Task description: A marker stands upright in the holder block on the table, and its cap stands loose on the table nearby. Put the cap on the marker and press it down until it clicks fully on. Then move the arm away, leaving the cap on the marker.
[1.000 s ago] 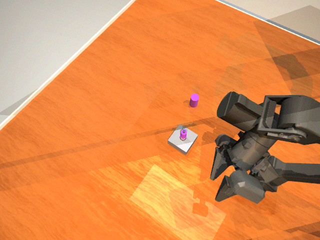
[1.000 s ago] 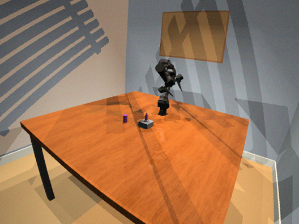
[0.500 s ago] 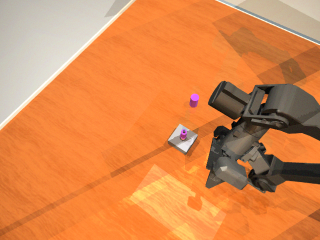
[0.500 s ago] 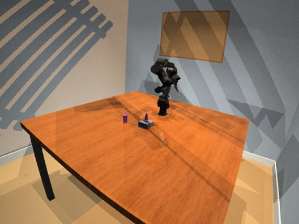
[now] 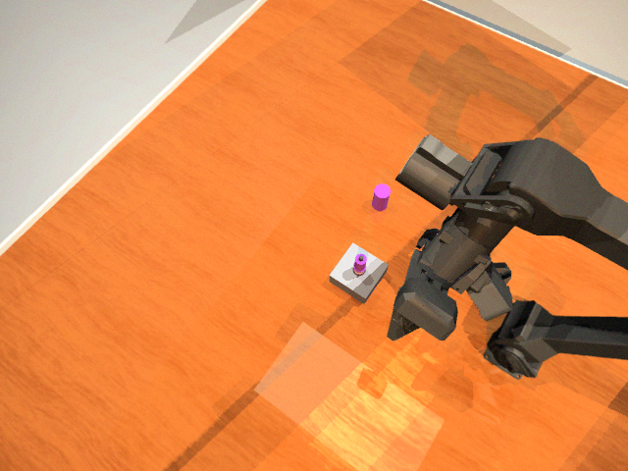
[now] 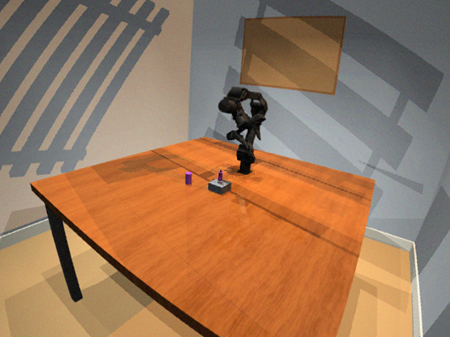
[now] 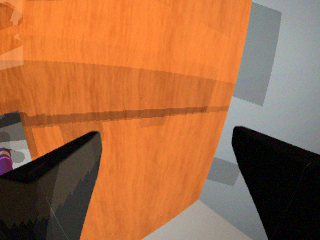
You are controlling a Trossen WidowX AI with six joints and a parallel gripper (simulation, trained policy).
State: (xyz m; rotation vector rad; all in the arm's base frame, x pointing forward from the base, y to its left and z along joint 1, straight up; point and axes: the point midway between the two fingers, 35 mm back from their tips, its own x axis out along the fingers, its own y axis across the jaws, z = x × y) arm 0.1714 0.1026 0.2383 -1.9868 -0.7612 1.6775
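My gripper tip is now 24 cm to the left of the purple cap, 19 cm above it and 15 cm short of it. Also, from my gripper tip: grey holder block (20 cm below, 10 cm ahead, 9 cm to the right); then purple marker (14 cm below, 10 cm ahead, 9 cm to the right).
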